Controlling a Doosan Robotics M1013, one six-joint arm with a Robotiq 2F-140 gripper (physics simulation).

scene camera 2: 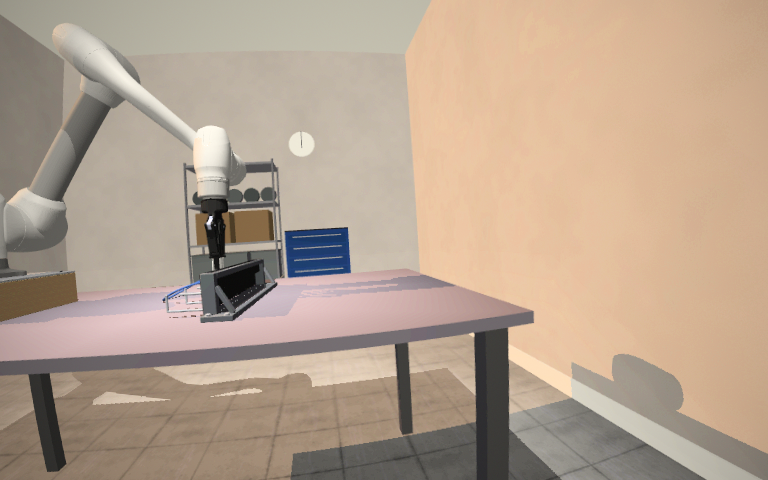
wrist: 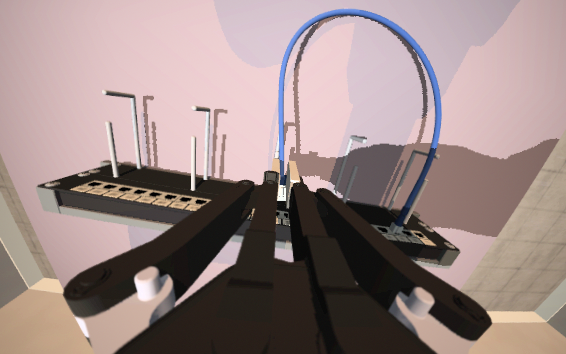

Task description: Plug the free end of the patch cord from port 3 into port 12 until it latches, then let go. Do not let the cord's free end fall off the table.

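Places are measured from the arm's base along level axes (x ahead, y left, z up), in centimetres.
Pixels of known places: gripper, between the fingertips: [wrist: 282, 170].
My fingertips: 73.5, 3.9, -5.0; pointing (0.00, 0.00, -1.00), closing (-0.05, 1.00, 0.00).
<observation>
For each thing: its top centre in the pictures, then the offset to it from my fingertips, as dx, dy, dz. "*": a spot on its surface instead. Level surfaces: height alone.
- blue patch cord, a spot on its surface: [wrist: 350, 12] * -19.4, +4.9, -5.2
- pale plug, centre of its top: [wrist: 281, 195] +2.8, +0.3, +1.1
- pink table, height of its surface: dz -5.8
The blue patch cord [scene camera 2: 181, 290] [wrist: 350, 12] arches behind the grey and black patch panel [scene camera 2: 208, 294] [wrist: 125, 209]. In the wrist view its fixed end [wrist: 397, 227] sits in a port on the right part of the panel. Its free end, a pale plug [wrist: 282, 193], is between the fingertips at the middle port row. My gripper [scene camera 2: 215, 263] [wrist: 282, 170] points down at the panel and is shut on this plug. The fingers hide much of the plug and nearby ports, so I cannot tell how far it is inserted or which port it meets.
Thin metal cable guides [wrist: 206, 145] [scene camera 2: 184, 310] stick out from the panel's rear side, on both sides of the gripper. The panel stands on the pink table [scene camera 2: 368, 316]. A shelf rack [scene camera 2: 186, 226] and a blue drawer cabinet [scene camera 2: 317, 252] stand behind the table.
</observation>
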